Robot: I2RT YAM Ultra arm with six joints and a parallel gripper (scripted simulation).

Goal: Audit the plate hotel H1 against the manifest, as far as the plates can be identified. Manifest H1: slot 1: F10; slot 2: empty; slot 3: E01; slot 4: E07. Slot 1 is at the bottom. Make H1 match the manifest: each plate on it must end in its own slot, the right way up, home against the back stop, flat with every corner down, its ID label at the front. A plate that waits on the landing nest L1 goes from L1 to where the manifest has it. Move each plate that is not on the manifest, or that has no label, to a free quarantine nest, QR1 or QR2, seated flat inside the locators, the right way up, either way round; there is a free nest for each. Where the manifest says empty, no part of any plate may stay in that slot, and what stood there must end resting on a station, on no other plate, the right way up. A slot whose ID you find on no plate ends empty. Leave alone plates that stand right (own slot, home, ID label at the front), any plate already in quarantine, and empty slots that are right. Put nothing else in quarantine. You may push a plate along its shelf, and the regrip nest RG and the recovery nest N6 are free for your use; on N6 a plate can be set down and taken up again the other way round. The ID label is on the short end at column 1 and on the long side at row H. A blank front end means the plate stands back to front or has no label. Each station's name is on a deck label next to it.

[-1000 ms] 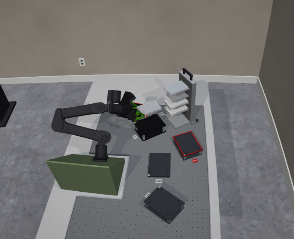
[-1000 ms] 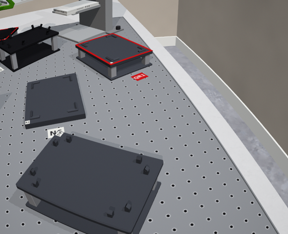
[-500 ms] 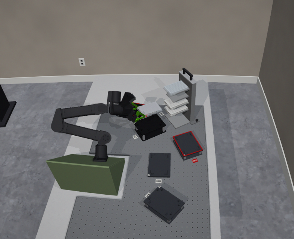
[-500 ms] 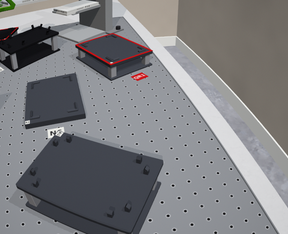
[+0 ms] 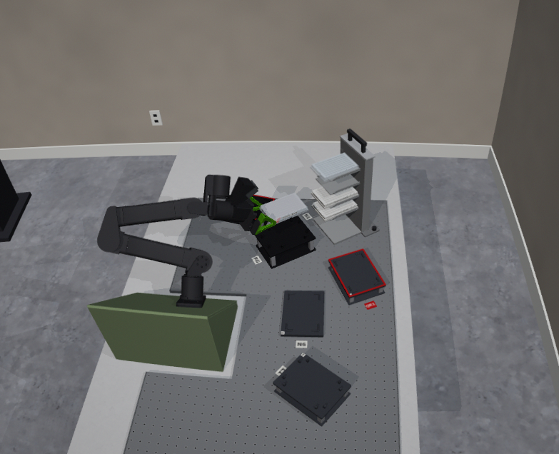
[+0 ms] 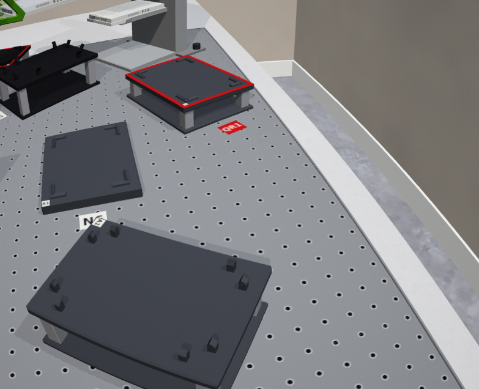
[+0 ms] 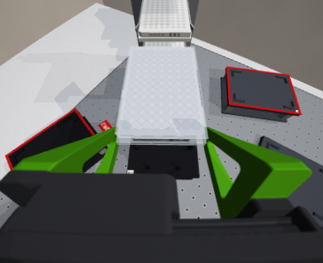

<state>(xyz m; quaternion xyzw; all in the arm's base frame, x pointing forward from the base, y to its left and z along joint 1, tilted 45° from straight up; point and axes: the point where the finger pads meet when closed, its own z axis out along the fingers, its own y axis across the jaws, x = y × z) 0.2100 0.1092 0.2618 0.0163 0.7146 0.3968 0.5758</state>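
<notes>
Right now the clear well plate is 5 cm ahead of my hand and 2 cm to the left of it. The rest, counted from my hand: H1 deck label (13 cm ahead, 17 cm to the left, 17 cm below); black regrip nest RG (5 cm ahead, 2 cm to the left, 11 cm below); red-rimmed nest QR2 (8 cm behind, 20 cm to the left, 13 cm below).
</notes>
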